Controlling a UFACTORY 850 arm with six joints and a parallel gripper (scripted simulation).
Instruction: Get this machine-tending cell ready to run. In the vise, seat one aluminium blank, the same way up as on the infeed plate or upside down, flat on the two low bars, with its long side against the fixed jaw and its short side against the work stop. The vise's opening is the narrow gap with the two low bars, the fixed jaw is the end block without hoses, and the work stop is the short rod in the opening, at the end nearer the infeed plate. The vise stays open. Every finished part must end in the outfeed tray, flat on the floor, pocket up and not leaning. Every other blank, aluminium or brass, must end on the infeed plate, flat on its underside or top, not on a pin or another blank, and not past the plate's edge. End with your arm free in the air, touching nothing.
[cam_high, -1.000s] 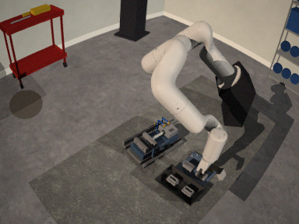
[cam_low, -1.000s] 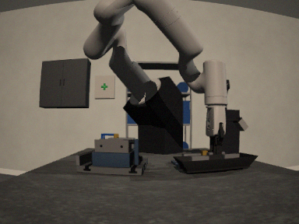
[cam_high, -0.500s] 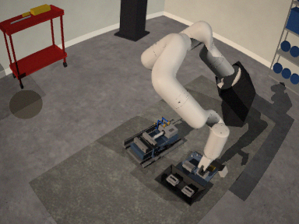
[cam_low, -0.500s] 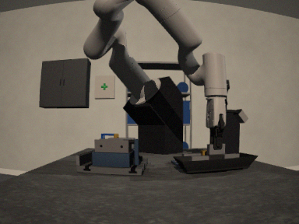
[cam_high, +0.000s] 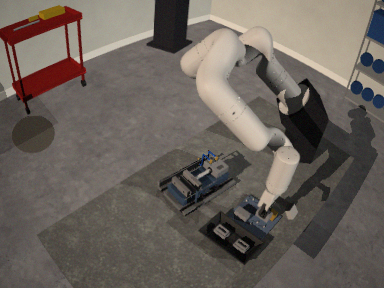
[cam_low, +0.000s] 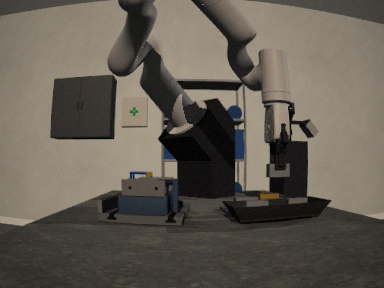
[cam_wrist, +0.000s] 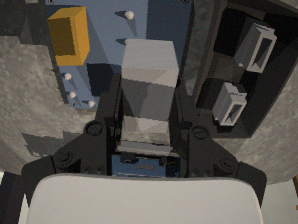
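My hand is 6 cm past the vise, 33 cm to the left of it and 10 cm above it. Also, from my hand: brass blank: 9 cm behind, 2 cm to the left, 11 cm below.
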